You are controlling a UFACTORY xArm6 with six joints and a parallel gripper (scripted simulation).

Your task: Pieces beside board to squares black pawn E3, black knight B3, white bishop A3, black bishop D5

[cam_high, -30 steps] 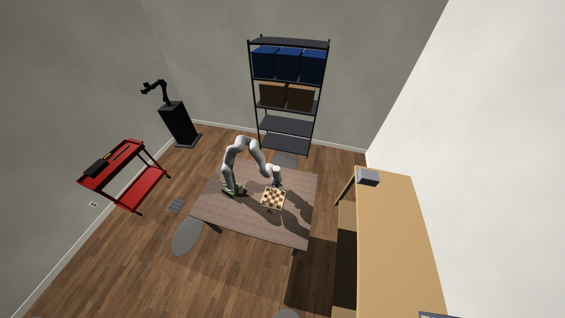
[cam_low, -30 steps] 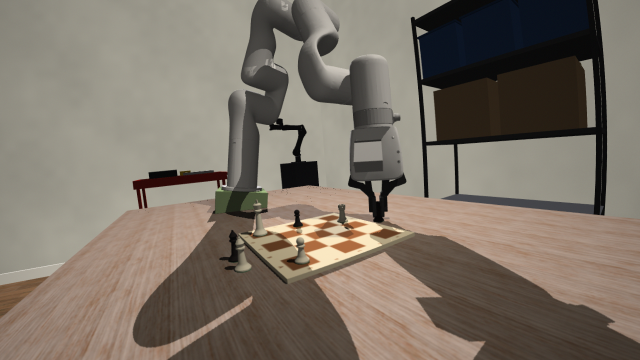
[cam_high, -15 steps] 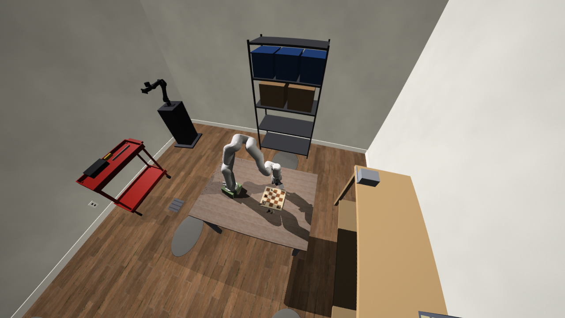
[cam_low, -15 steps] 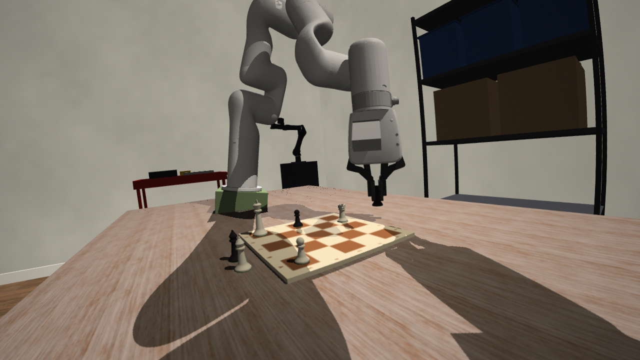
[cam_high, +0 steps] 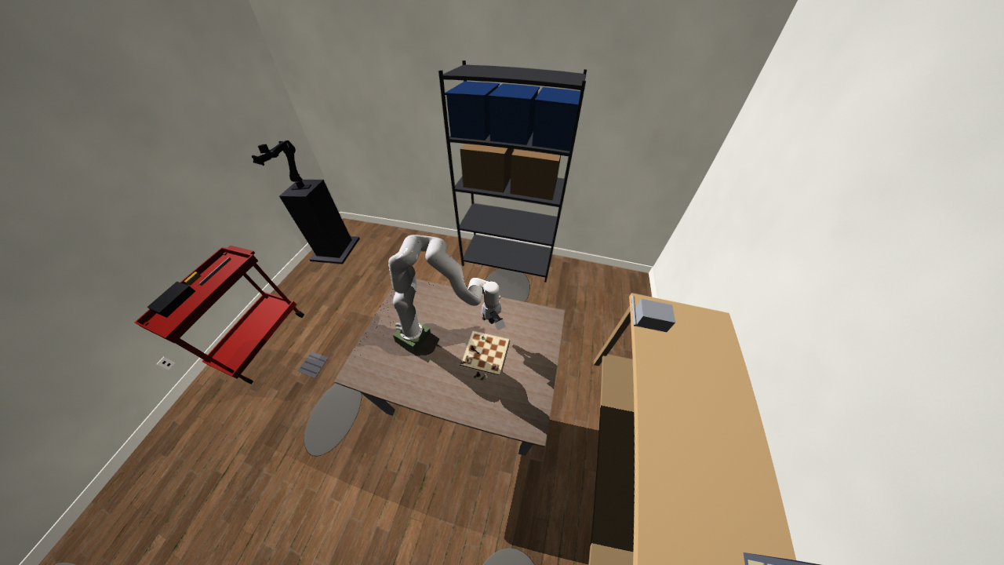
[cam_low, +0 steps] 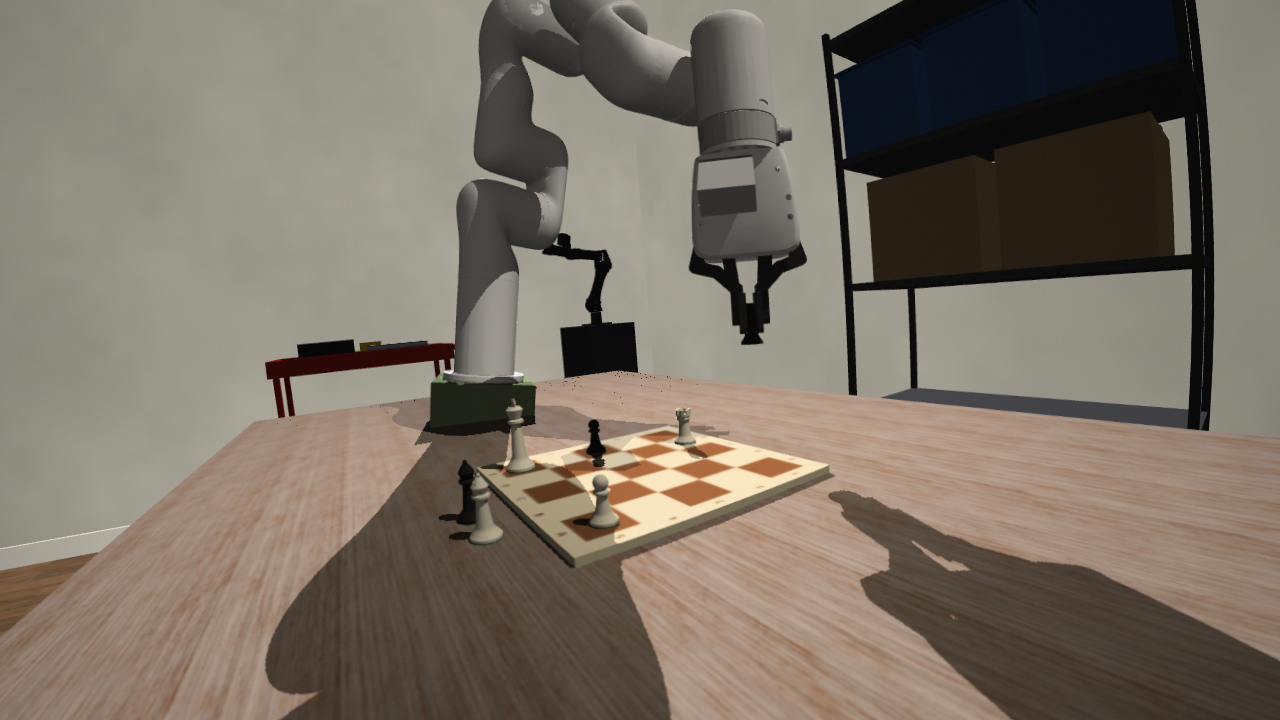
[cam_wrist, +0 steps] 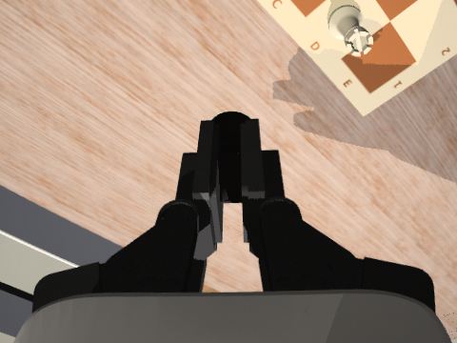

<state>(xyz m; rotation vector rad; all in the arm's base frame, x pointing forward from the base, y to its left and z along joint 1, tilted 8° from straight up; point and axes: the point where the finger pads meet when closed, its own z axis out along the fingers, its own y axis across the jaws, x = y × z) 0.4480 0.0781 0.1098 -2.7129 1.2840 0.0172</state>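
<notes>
Now: hand 14 cm to the left of the chessboard, 13 cm above it and 2 cm past it. Also, from my hand: black pawn: 13 cm to the right, 11 cm below, 10 cm behind; tall white piece: 20 cm to the right, 10 cm behind, 9 cm below; tall black piece: 2 cm below.
</notes>
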